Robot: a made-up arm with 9 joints. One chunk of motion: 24 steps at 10 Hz.
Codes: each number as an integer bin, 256 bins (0 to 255) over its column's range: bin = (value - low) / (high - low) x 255, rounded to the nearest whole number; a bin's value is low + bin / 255 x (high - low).
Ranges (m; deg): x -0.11..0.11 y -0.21..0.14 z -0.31..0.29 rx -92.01..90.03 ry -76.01..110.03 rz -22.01..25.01
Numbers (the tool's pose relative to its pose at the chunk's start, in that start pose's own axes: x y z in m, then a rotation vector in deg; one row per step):
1: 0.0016 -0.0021 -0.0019 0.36 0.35 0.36
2: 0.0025 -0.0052 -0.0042 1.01 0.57 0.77
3: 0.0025 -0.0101 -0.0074 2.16 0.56 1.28
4: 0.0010 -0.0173 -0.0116 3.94 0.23 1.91
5: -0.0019 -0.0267 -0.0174 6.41 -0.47 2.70
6: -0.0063 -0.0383 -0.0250 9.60 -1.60 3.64
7: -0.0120 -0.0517 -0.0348 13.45 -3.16 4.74
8: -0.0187 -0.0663 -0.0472 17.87 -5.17 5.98
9: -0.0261 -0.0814 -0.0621 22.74 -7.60 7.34
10: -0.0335 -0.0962 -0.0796 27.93 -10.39 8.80
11: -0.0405 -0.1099 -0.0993 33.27 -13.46 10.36
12: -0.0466 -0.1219 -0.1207 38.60 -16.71 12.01
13: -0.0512 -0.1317 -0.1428 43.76 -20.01 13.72
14: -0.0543 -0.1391 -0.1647 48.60 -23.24 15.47
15: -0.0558 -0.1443 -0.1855 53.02 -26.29 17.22
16: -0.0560 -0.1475 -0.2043 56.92 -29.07 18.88
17: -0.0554 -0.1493 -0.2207 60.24 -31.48 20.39
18: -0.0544 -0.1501 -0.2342 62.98 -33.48 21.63
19: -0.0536 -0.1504 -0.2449 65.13 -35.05 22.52
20: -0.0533 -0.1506 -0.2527 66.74 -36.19 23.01
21: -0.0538 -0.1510 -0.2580 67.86 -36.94 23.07
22: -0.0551 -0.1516 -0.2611 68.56 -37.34 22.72
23: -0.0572 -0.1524 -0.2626 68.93 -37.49 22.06
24: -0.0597 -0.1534 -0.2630 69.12 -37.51 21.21
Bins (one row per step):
1: 129 151 131 129 105 121
2: 130 149 130 130 105 124
3: 130 146 129 132 105 126
4: 129 140 127 134 105 130
5: 125 134 124 138 104 134
6: 120 125 121 142 102 139
7: 114 115 117 148 100 145
8: 106 105 112 154 97 152
9: 97 94 105 161 94 159
10: 89 83 98 168 90 167
11: 81 73 90 175 86 176
12: 73 64 80 183 81 184
13: 68 57 71 190 77 194
14: 65 52 62 197 72 203
15: 63 48 53 203 68 213
16: 63 46 45 209 64 222
17: 63 44 38 213 61 230
18: 64 44 32 217 58 237
19: 65 43 28 220 56 241
20: 66 43 24 222 55 244
21: 65 43 22 224 54 244
22: 64 43 21 225 53 243
23: 61 42 20 225 53 239
24: 58 41 20 226 53 234

